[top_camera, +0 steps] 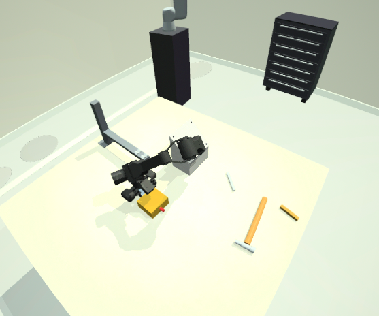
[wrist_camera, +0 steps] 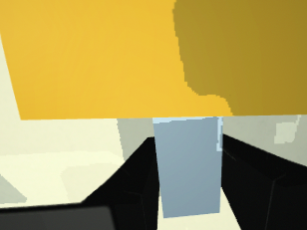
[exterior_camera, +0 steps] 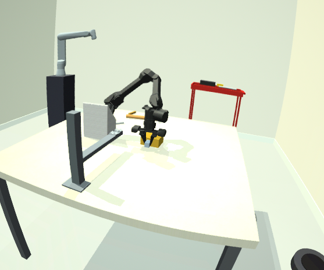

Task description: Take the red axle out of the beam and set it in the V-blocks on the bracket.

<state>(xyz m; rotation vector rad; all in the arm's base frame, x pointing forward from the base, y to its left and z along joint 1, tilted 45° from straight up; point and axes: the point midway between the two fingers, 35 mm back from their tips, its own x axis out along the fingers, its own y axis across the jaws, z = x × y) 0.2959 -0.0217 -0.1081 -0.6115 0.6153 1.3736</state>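
Right now the yellow beam is 80 mm to the left of my gripper tip, 10 mm ahead of it and 10 mm above it. From my gripper tip the other things lie so: orange bar 650 mm to the left, 280 mm behind, 10 mm below; pale cube 20 mm to the left, 10 mm above; white rod 330 mm to the left, 310 mm behind, 10 mm below.
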